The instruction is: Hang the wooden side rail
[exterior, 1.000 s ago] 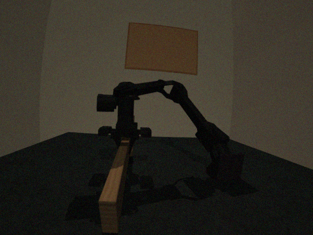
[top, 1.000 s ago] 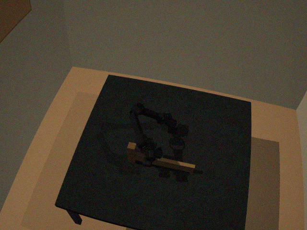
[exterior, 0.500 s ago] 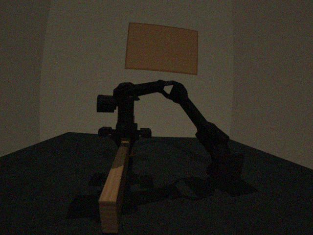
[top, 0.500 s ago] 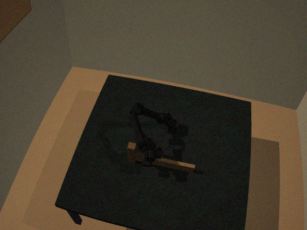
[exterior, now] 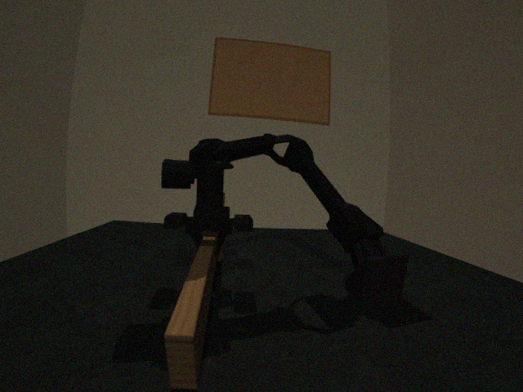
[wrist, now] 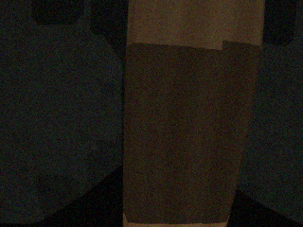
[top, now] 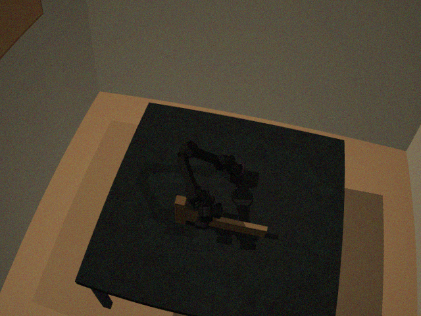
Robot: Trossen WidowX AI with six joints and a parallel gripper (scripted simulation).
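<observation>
Now: the wooden headboard post 12 cm to the right of my gripper tip and 5 cm above it.
</observation>
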